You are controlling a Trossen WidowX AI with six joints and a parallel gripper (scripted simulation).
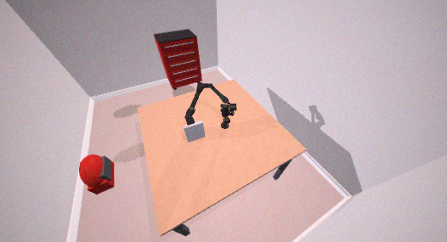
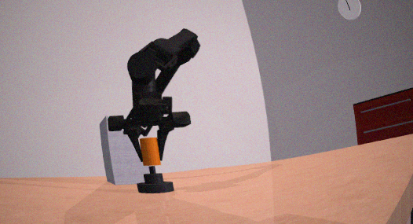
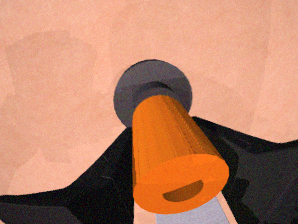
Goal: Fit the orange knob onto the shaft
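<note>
Now: the orange knob 20 mm above my gripper tip. Round my gripper tip: dark pedestal (40 mm below).
</note>
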